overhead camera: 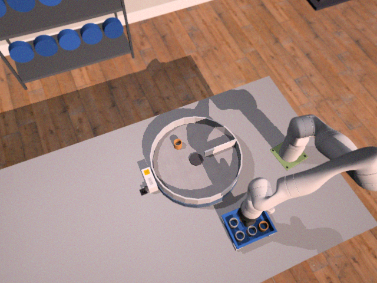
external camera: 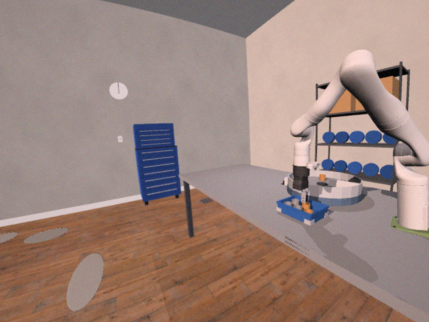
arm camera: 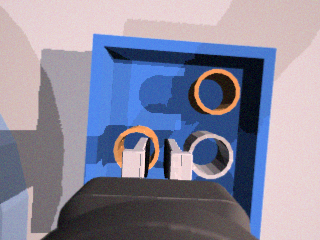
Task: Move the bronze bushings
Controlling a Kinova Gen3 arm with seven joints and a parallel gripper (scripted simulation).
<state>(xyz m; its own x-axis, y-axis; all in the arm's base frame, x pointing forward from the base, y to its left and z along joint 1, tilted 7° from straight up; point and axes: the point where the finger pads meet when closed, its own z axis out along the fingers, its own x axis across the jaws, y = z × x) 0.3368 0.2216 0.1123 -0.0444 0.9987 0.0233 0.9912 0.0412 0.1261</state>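
My hand is 5 cm above the blue crate and 2 cm to the right of it. Round my hand: turntable disc (34 cm to the right, 10 cm ahead, 2 cm below).
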